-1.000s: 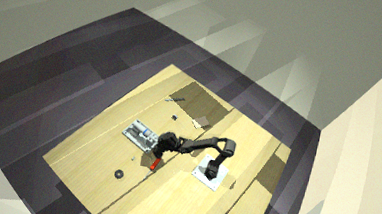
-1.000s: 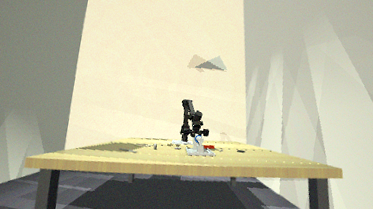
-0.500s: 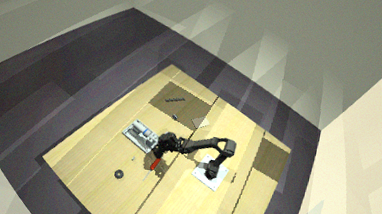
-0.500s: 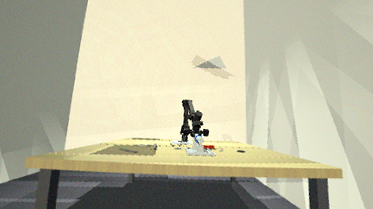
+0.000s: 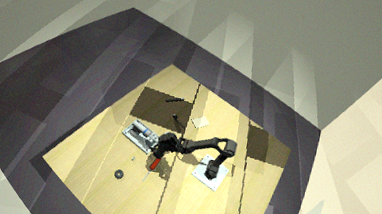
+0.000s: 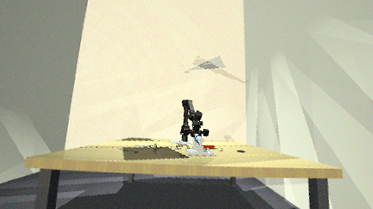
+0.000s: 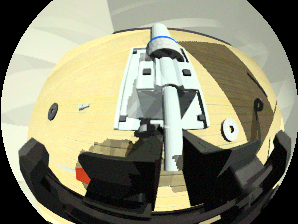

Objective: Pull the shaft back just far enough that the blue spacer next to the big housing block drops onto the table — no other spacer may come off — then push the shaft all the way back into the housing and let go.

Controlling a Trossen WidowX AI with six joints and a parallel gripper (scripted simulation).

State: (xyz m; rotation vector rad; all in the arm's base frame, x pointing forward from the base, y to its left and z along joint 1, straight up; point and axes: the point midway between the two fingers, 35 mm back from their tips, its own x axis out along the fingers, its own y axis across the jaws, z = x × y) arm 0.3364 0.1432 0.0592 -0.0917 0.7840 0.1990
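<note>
Now: the long pale shaft 60 mm ahead of my gripper tip, 10 mm to the left of it and 20 mm above it. The rest, counted from my gripper tip: thin bar 250 mm ahead, 380 mm to the right, 50 mm below; blue spacer 100 mm ahead, 20 mm to the left, 20 mm above; paper slip 20 mm behind, 400 mm to the right, 50 mm below.
</note>
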